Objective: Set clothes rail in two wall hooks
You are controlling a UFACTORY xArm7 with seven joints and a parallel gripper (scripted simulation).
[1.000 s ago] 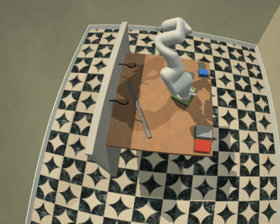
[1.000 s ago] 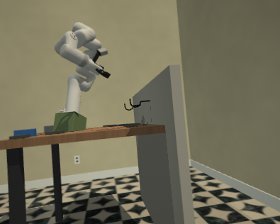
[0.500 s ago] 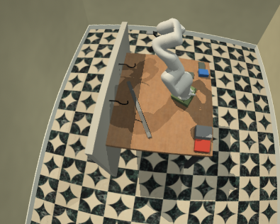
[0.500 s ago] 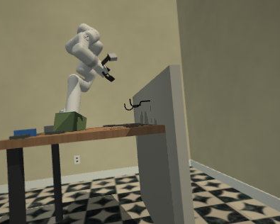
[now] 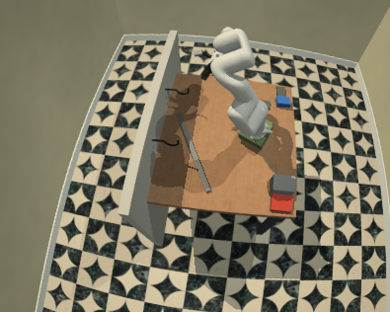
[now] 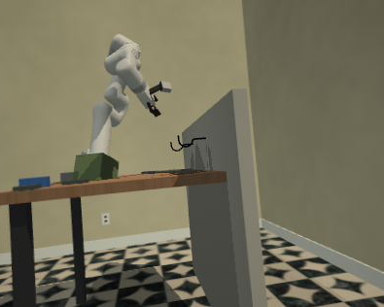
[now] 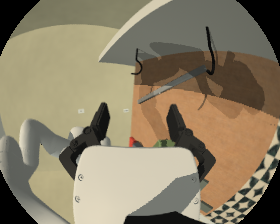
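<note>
Now: the clothes rail 32 cm below my hand and 26 cm to the left of it. Also, from my hand: grey wall panel (56 cm below, 23 cm ahead, 17 cm to the left); then grey box (53 cm behind, 35 cm to the left, 30 cm below); then blue block (47 cm behind, 31 cm below, 21 cm to the right).
</note>
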